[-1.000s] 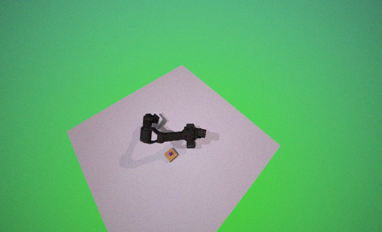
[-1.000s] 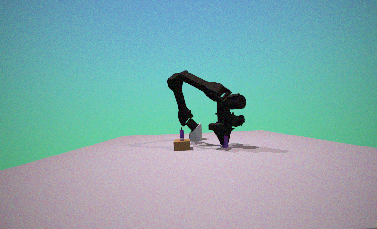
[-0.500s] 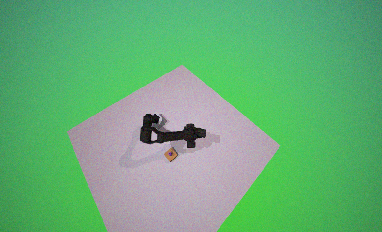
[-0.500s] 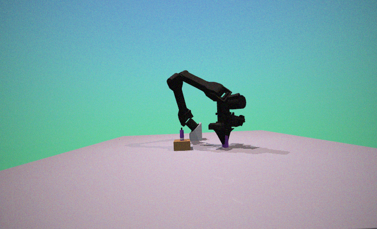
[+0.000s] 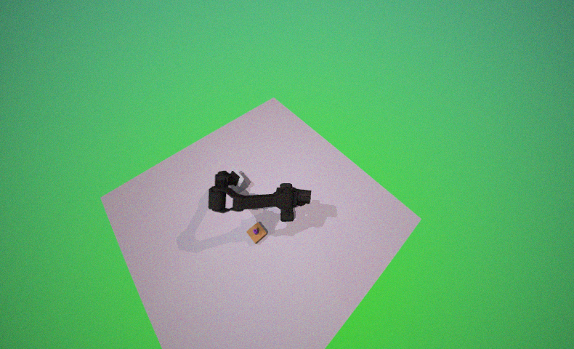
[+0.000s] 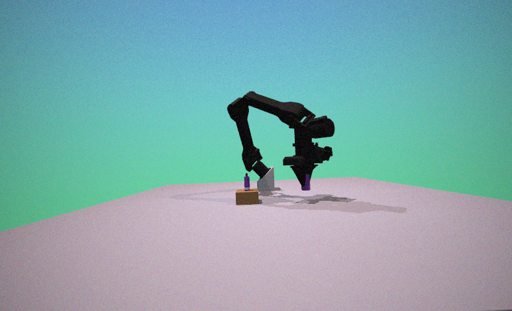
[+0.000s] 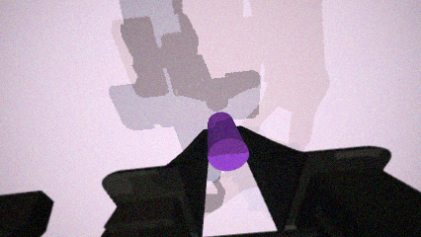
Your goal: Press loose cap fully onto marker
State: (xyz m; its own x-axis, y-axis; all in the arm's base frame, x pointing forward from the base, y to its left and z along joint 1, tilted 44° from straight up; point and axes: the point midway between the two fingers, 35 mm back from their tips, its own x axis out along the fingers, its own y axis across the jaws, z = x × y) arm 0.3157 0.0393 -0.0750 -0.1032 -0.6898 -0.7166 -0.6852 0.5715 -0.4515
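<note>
The purple marker is 200 mm to the right of my gripper tip, 30 mm behind it and 30 mm above it. Round my gripper tip: purple cap 10 mm above; then orange-brown holder block 200 mm to the right, 30 mm below, 30 mm behind.
</note>
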